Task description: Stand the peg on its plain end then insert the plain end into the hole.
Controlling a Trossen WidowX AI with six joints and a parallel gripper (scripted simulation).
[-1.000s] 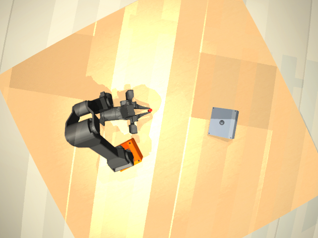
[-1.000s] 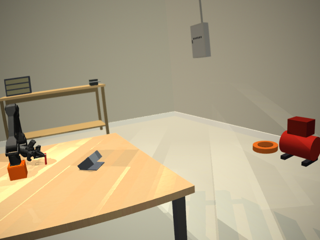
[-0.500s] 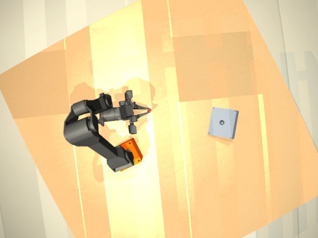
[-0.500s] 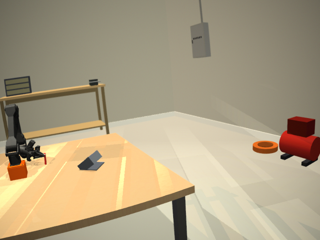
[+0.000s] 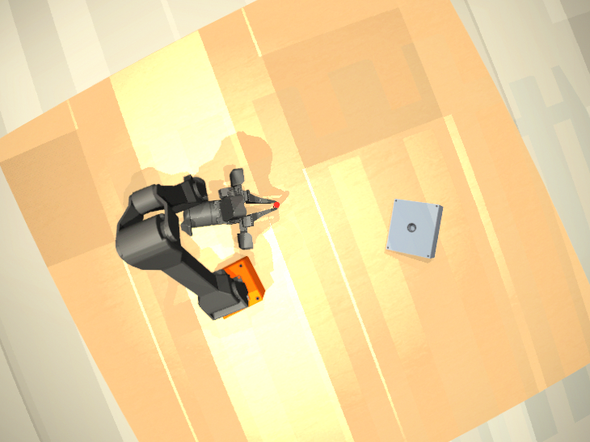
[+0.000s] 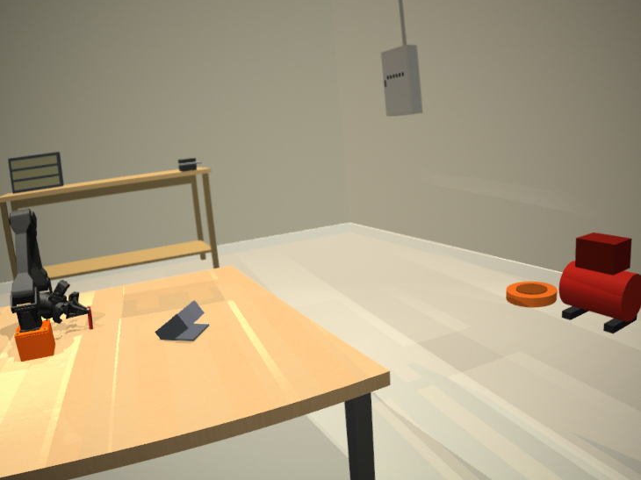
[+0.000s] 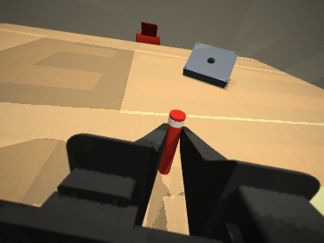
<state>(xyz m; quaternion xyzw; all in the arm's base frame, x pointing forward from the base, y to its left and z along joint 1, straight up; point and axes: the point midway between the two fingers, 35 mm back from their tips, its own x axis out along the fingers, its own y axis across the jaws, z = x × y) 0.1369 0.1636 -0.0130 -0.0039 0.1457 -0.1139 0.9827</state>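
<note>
The red peg lies 1 cm below my gripper tip. Also, from my gripper tip: grey sloped panel (30 cm ahead, 18 cm to the right, 3 cm below).
</note>
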